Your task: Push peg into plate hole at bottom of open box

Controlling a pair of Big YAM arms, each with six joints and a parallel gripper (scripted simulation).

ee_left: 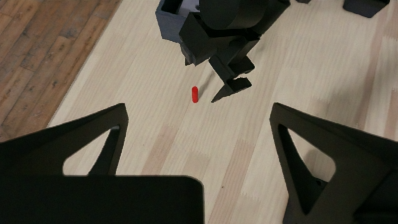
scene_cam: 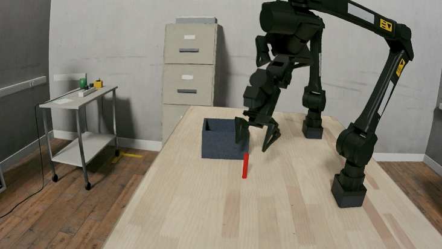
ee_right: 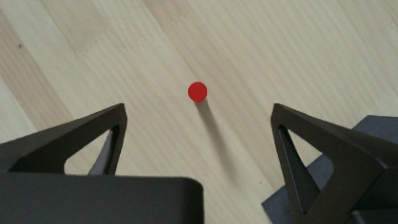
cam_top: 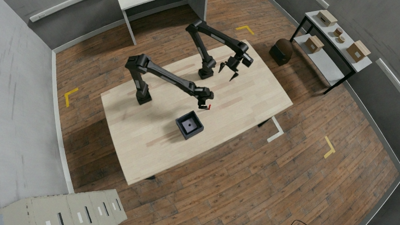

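Note:
Right now the red peg is 60 mm below my right hand, 20 mm to the left of it and 10 mm ahead of it. From my right hand the other things lie so: grey plate 200 mm to the right, 90 mm ahead, 60 mm below; dark blue box 200 mm to the right, 90 mm ahead, 80 mm below.

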